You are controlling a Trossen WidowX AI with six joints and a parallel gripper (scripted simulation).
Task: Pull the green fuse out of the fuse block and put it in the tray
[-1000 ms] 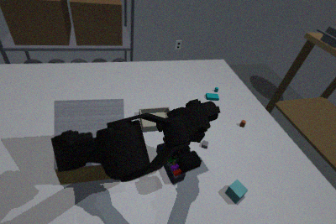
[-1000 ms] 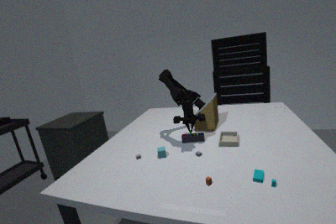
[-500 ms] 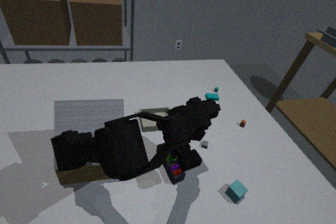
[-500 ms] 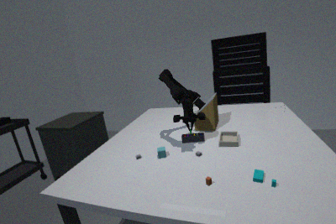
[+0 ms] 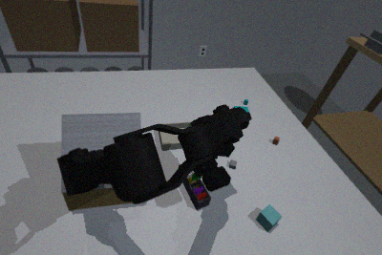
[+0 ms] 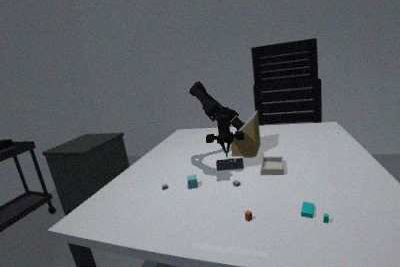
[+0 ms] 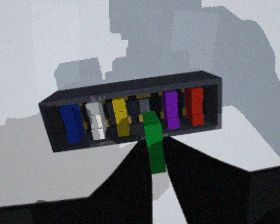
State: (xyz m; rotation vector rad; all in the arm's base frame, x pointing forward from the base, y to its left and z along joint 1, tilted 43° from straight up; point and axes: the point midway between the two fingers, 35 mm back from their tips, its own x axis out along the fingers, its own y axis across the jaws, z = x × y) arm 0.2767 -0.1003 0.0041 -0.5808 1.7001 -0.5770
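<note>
Right now the tray is 220 mm to the left of my gripper tip, 80 mm below it and 30 mm ahead of it. From my gripper tip the other things lie so: green fuse 10 mm below.
</note>
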